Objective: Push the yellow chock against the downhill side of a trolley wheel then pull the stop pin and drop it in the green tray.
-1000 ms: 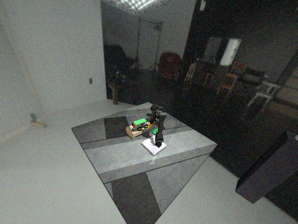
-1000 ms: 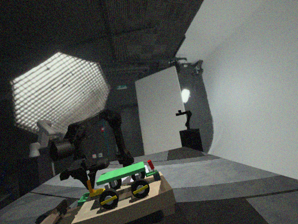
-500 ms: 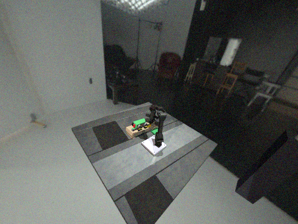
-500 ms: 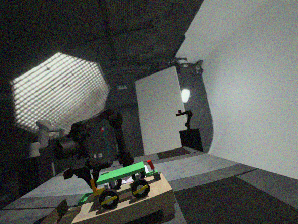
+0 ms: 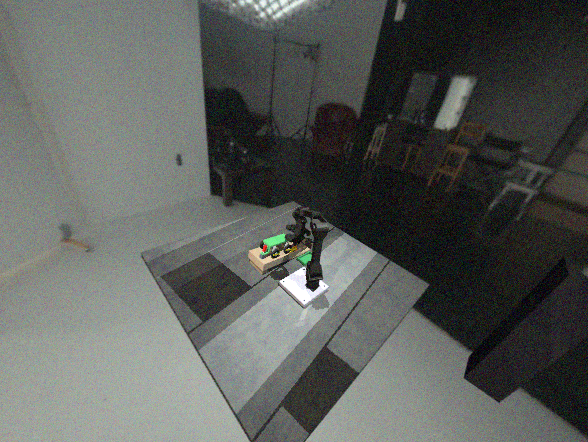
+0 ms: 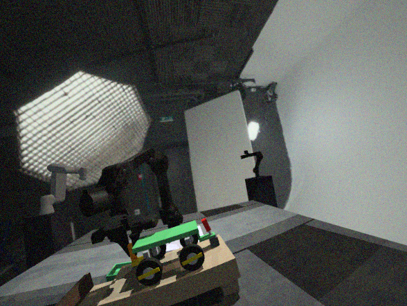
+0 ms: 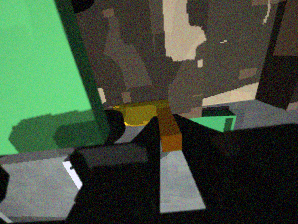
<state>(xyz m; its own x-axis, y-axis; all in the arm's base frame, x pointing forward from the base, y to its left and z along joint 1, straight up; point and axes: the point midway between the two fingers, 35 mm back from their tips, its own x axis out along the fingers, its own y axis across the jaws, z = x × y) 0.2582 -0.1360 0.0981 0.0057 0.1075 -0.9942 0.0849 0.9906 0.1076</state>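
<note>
My gripper tip is now 20 mm to the right of the yellow chock and 10 mm above it. Also, from my gripper tip: green tray: 80 mm behind, 50 mm to the right, 100 mm below; then tan ramp: 60 mm ahead, 110 mm to the left, 40 mm below; then trolley: 60 mm ahead, 120 mm to the left, 30 mm above.
</note>
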